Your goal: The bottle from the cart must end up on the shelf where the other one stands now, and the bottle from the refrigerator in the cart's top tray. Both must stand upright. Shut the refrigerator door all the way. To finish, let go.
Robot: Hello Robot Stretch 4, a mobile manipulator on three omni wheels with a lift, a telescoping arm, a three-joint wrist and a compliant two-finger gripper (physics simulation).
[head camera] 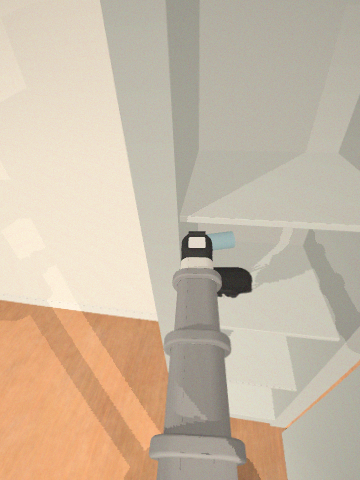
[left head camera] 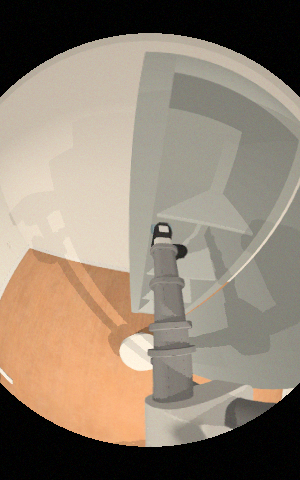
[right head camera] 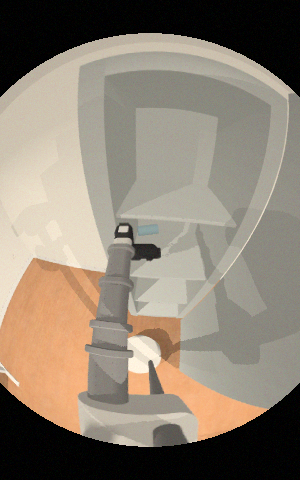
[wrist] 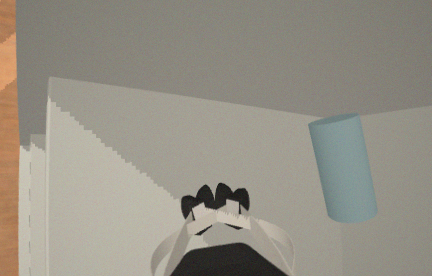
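Pixels of known places: gripper, fingertip midpoint: (wrist: 215,198); robot's base, link origin: (left head camera: 140,350) (right head camera: 139,353).
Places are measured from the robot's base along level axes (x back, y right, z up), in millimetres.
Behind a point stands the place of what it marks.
A light blue bottle (head camera: 223,240) {z 958, x -802, y 108 mm} (right head camera: 148,229) {z 956, x -797, y 87 mm} (wrist: 345,170) {z 952, x -793, y 81 mm} lies on its side toward the back of a refrigerator shelf (head camera: 285,310) {z 900, x -523, y 283 mm} (right head camera: 185,265) {z 900, x -529, y 307 mm} (wrist: 100,210) {z 900, x -500, y 68 mm}, roughly parallel to the shelf's front edge; a sliver of it shows beside the wrist in the left head view. My gripper (wrist: 215,198) {z 907, x -606, y 81 mm} is shut and empty; in the wrist view its fingertips meet over the shelf, left of the bottle and apart from it. The head views do not show the fingertips clearly. The refrigerator (head camera: 140,140) {z 1435, x -459, y -88 mm} (left head camera: 142,175) {z 1416, x -458, y -78 mm} (right head camera: 90,130) {z 1567, x -458, y -75 mm} stands open. The cart and a second bottle do not show.
The open door (head camera: 320,440) {z 492, x -268, y 438 mm} (right head camera: 210,350) {z 779, x -16, y 413 mm} stands at the right. An upper shelf (head camera: 280,190) {z 1286, x -581, y 193 mm} (right head camera: 185,202) {z 1286, x -570, y 234 mm} hangs over the bottle's level, with more shelves below. The refrigerator's left wall bounds the arm (head camera: 197,370) {z 1267, x -197, y 1 mm} (left head camera: 170,300) {z 1267, x -186, y 0 mm} closely. A pale wall (head camera: 60,150) {z 1246, x -1074, y -599 mm} is at the left.
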